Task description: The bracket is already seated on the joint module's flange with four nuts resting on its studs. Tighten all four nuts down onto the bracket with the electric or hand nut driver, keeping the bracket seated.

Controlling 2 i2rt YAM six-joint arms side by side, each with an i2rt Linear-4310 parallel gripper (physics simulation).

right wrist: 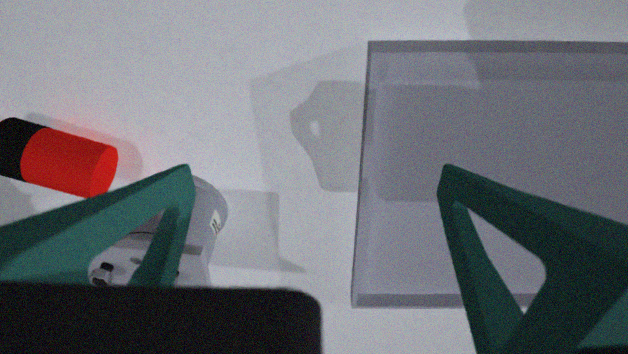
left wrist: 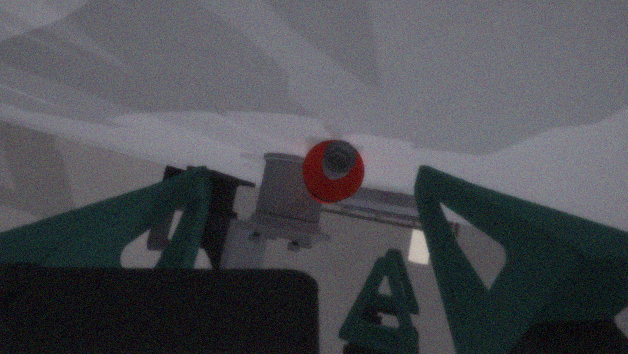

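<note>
The red nut driver (left wrist: 325,185) (right wrist: 67,160) lies on the table; its grey socket end faces the left wrist camera, and a black section shows in the right wrist view. The grey joint module (left wrist: 287,190) (right wrist: 207,205) stands beside it. Dark nuts (left wrist: 294,245) (right wrist: 103,274) show at its flange; not all four can be made out, and how far down they sit cannot be told. My left gripper (left wrist: 313,177) is open and empty, pointing toward the driver. My right gripper (right wrist: 316,178) (left wrist: 390,252) is open and empty, between the module and the tray.
A grey, shallow tray (right wrist: 410,46) (left wrist: 390,197) lies on the right in the right wrist view. A black object (left wrist: 222,215) stands behind the left finger in the left wrist view; what it is cannot be told. Shadows fall across the table (right wrist: 200,60).
</note>
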